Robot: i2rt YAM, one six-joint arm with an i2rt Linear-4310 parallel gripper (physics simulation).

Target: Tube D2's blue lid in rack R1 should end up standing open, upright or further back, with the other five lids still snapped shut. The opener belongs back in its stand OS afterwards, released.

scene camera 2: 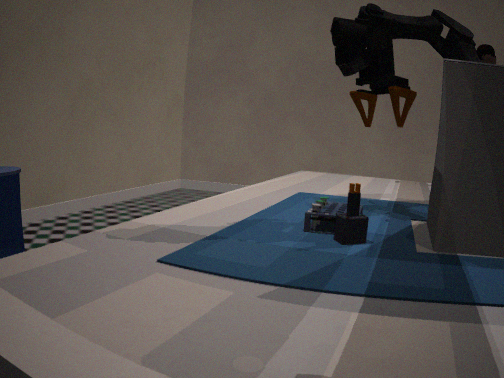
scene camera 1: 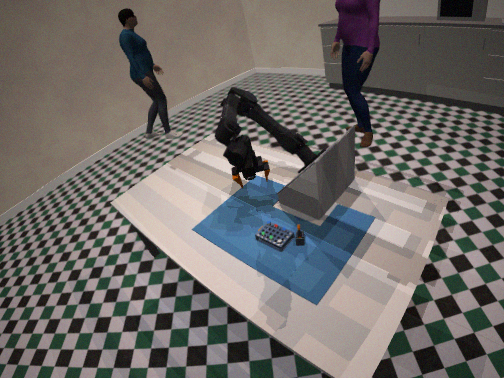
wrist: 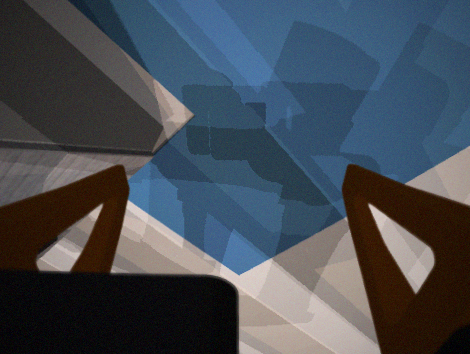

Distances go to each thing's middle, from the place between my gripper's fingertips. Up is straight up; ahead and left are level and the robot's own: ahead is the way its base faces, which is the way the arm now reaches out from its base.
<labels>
The dark opener stand [scene camera 2: 353, 230] is 22 cm to the left of my hand, 16 cm below it and 1 cm ahead of it.
</labels>
